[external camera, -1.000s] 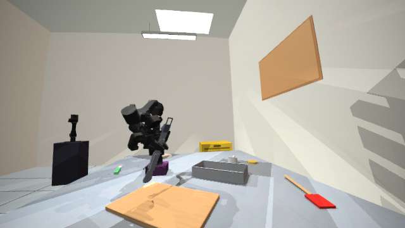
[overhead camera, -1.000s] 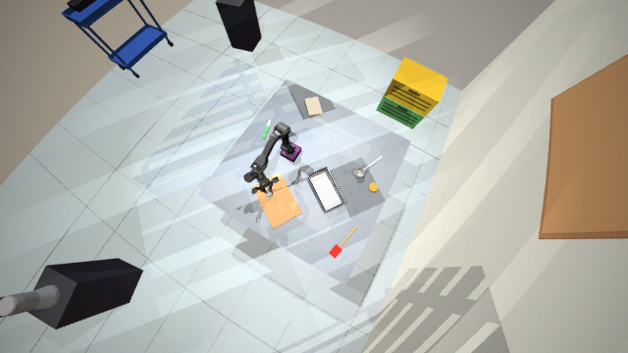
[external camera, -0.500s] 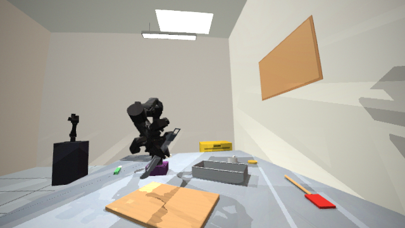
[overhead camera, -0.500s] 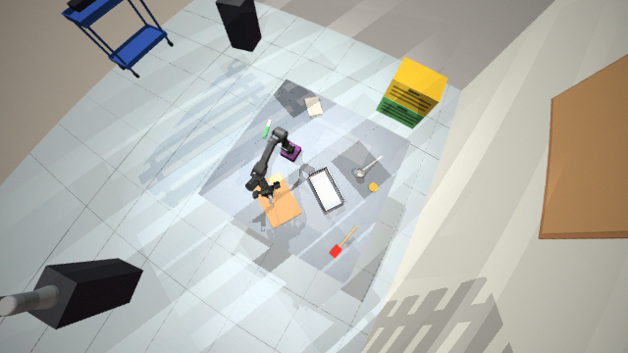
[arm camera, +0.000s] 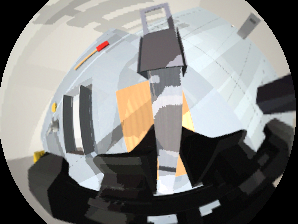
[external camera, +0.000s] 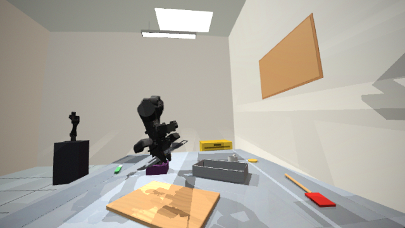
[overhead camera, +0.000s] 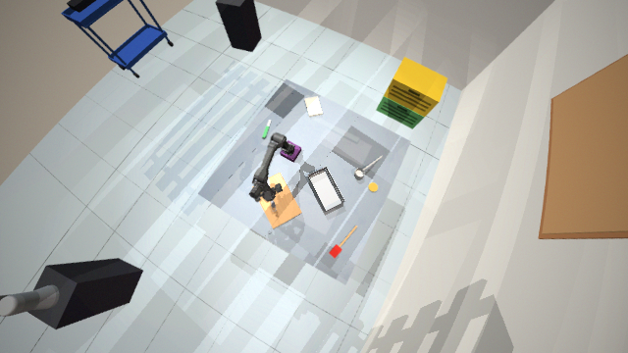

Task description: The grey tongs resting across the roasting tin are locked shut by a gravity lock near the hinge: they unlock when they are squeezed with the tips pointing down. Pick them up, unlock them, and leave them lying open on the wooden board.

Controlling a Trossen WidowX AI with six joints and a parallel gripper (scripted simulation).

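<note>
My gripper tip is now 16 cm above the wooden board, 3 cm to the right of it and 1 cm past it. Round my gripper tip: roasting tin: 32 cm ahead, 22 cm to the left, 13 cm below; then yellow disc: 68 cm ahead, 35 cm to the left, 15 cm below; then red spatula: 55 cm ahead, 16 cm below, 13 cm to the right.
</note>
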